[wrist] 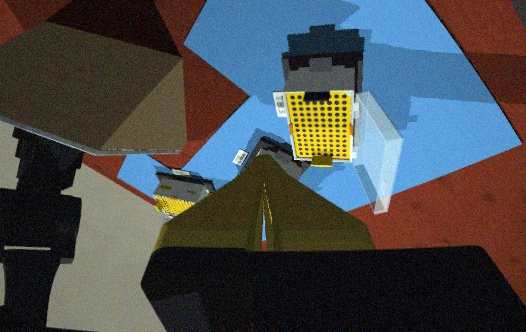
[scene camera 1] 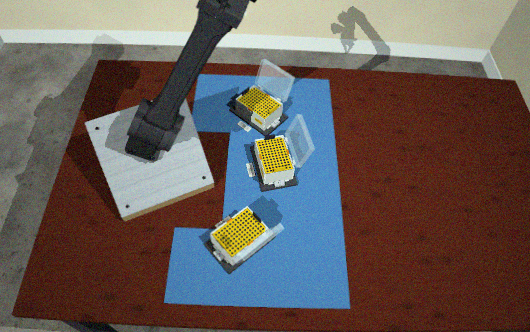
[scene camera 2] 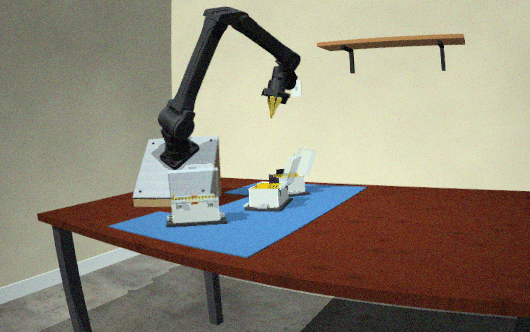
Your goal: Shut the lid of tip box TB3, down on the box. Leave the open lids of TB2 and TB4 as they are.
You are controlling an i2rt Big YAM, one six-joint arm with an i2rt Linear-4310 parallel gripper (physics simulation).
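Places are measured from the arm's base along level axes (x ahead, y left, z up), in millimetres.
Pixels of known places: gripper, fingertip midpoint: [wrist: 263,165] [scene camera 2: 271,117]; arm's base, link origin: [wrist: 57,128] [scene camera 1: 147,135] [scene camera 2: 179,154].
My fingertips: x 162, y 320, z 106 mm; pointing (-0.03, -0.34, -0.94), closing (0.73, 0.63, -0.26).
Observation:
For each thing: its top centre in the pictures, then the offset to it from my fingertips. Level surfaces: height alone.
- TB3, top centre: [wrist: 318,136] [scene camera 1: 259,98] [scene camera 2: 286,170] dz -182, dx +111, dy -90 mm
- TB2, top centre: [wrist: 255,195] [scene camera 1: 270,153] [scene camera 2: 265,183] dz -190, dx +159, dy -285 mm
- TB4, top centre: [scene camera 1: 236,227] [wrist: 176,207] [scene camera 2: 194,195] dz -190, dx +92, dy -515 mm
- blue mat, surface height: dz -257 mm
- dark red table, surface height: dz -259 mm
TB3 [scene camera 1: 259,106] [scene camera 2: 298,186] [wrist: 320,125] is the white tip box with yellow rack at the far end of the row. Its clear lid [scene camera 1: 275,80] [scene camera 2: 306,161] [wrist: 382,160] stands open, tilted up from one long side. TB2 [scene camera 1: 274,157] [scene camera 2: 267,197] [wrist: 285,161] is in the middle, lid open, partly hidden by the fingers in the wrist view. TB4 [scene camera 1: 239,234] [scene camera 2: 195,212] [wrist: 182,190] is nearest scene camera 2, lid [scene camera 2: 195,180] upright. My gripper [scene camera 2: 271,116] [wrist: 263,165] is shut and empty, high above the boxes; it does not show in scene camera 1.
The boxes stand on a blue mat [scene camera 1: 300,260] [scene camera 2: 240,237] on the dark red table [scene camera 1: 425,200] [scene camera 2: 400,240]. The arm is mounted on a tilted pale board [scene camera 1: 165,185] [scene camera 2: 150,177] to the left. A wall shelf [scene camera 2: 390,41] is at the upper right in scene camera 2.

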